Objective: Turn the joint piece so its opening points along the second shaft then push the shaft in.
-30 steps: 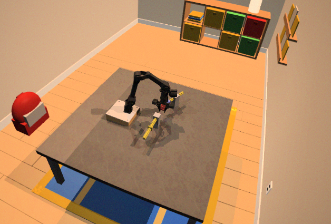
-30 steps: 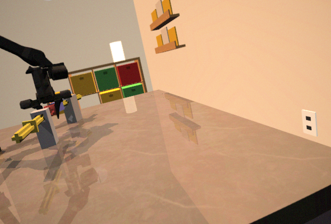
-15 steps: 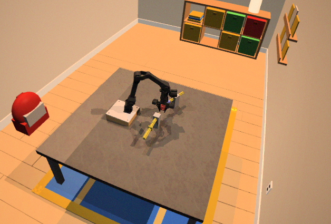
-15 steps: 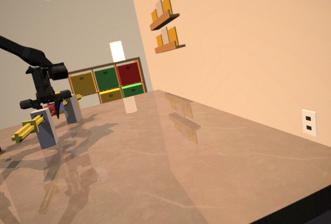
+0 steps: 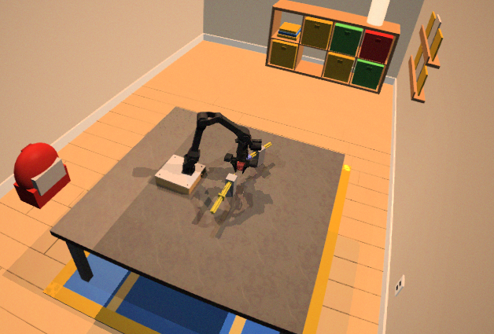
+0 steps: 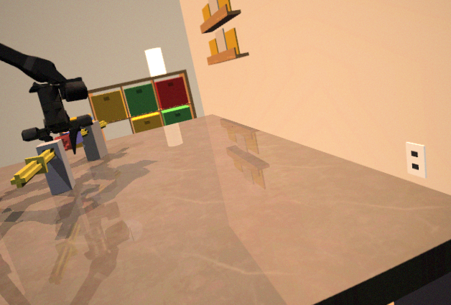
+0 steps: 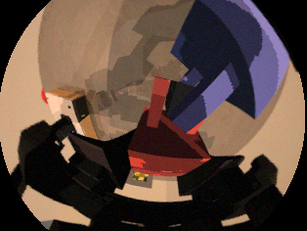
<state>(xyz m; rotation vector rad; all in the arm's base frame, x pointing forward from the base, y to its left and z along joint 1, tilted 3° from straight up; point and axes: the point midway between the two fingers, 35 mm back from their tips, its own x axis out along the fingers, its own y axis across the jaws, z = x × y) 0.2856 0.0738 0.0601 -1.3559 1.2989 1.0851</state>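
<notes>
My gripper tip is 40 mm below the red square joint piece and 30 mm to the right of it.
</notes>
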